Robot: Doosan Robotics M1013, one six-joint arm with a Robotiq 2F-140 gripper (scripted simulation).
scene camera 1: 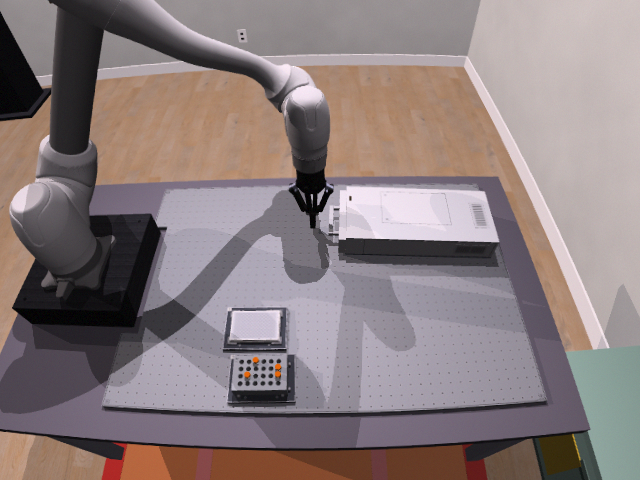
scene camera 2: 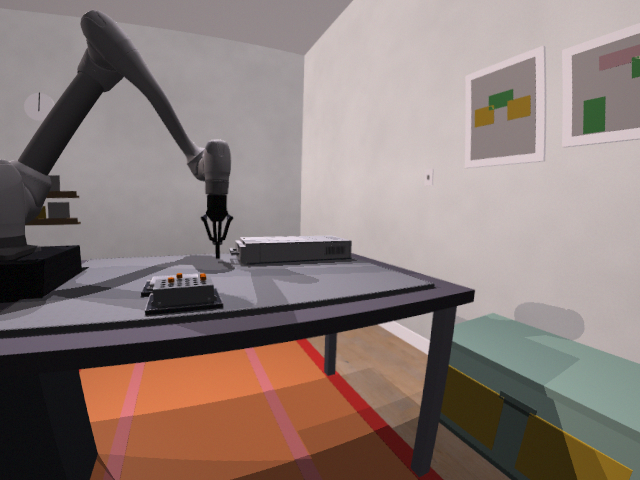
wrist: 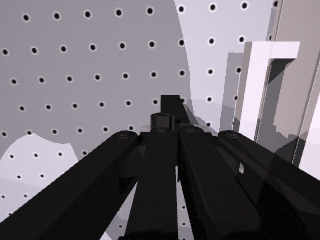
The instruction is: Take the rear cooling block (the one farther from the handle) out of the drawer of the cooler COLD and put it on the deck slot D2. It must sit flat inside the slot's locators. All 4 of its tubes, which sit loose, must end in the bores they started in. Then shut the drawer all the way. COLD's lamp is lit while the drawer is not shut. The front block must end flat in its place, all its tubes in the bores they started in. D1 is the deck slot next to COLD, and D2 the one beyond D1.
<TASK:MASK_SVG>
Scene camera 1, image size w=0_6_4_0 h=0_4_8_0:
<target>cooler COLD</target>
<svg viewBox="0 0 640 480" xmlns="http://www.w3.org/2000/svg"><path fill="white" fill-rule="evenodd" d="M330 206L328 236L339 236L338 253L350 255L491 258L499 244L485 191L347 187L346 190L340 190L340 206ZM334 210L339 211L339 231L333 231Z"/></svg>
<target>grey cooling block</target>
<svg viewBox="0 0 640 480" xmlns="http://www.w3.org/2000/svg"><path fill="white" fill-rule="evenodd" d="M234 356L231 387L234 395L288 395L287 355ZM278 363L281 365L281 370L279 371L281 373L280 378L276 378L275 372L277 372L275 365Z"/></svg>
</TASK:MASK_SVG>
